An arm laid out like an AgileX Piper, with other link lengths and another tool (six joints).
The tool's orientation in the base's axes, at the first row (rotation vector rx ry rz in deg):
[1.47, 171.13, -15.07]
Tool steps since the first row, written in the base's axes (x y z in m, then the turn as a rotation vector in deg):
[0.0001, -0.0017, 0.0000, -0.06, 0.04, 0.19]
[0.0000, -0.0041, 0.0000, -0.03, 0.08, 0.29]
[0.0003, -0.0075, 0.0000, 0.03, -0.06, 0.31]
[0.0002, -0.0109, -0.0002, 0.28, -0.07, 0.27]
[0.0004, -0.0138, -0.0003, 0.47, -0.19, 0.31]
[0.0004, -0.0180, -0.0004, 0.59, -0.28, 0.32]
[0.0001, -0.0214, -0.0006, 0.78, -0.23, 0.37]
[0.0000, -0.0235, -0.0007, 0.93, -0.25, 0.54]
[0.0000, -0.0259, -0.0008, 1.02, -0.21, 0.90]
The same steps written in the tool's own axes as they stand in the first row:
[-0.0001, -0.0017, 0.0003, 0.03, 0.00, -0.20]
[0.0000, -0.0040, 0.0007, -0.01, 0.03, -0.30]
[-0.0003, -0.0074, 0.0014, -0.07, -0.11, -0.29]
[-0.0002, -0.0107, 0.0021, -0.32, -0.11, -0.21]
[-0.0004, -0.0135, 0.0028, -0.51, -0.23, -0.20]
[-0.0004, -0.0176, 0.0036, -0.63, -0.31, -0.18]
[-0.0001, -0.0210, 0.0043, -0.83, -0.27, -0.21]
[0.0000, -0.0230, 0.0048, -1.00, -0.31, -0.35]
[0.0000, -0.0254, 0.0053, -1.14, -0.33, -0.70]

